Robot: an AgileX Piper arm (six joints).
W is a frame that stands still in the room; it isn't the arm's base.
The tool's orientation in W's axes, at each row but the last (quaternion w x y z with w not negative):
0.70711, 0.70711, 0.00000, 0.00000
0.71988, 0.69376, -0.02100, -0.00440
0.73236, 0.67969, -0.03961, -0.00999
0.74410, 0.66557, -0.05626, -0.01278
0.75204, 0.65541, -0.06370, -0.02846
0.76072, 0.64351, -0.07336, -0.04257
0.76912, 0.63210, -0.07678, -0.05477
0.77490, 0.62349, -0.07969, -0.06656
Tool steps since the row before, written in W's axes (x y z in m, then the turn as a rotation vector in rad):
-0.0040, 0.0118, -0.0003, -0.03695, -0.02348, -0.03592
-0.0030, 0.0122, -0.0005, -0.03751, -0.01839, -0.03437
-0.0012, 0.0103, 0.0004, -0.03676, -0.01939, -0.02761
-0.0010, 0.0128, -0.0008, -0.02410, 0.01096, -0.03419
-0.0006, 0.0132, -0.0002, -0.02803, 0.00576, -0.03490
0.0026, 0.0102, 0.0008, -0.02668, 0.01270, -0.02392
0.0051, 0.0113, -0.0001, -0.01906, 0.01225, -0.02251
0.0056, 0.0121, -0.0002, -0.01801, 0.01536, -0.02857
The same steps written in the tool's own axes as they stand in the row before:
-0.0040, -0.0003, -0.0118, -0.03695, -0.03592, 0.02348
-0.0034, 0.0000, -0.0121, -0.03765, -0.03417, 0.01847
-0.0019, 0.0012, -0.0101, -0.03654, -0.02754, 0.01991
-0.0022, 0.0007, -0.0126, -0.02725, -0.03132, -0.01209
-0.0023, 0.0017, -0.0129, -0.03053, -0.03259, -0.00656
0.0010, 0.0024, -0.0102, -0.02968, -0.02064, -0.01177
0.0030, 0.0020, -0.0119, -0.02204, -0.01944, -0.01249
0.0030, 0.0024, -0.0128, -0.02189, -0.02470, -0.01695

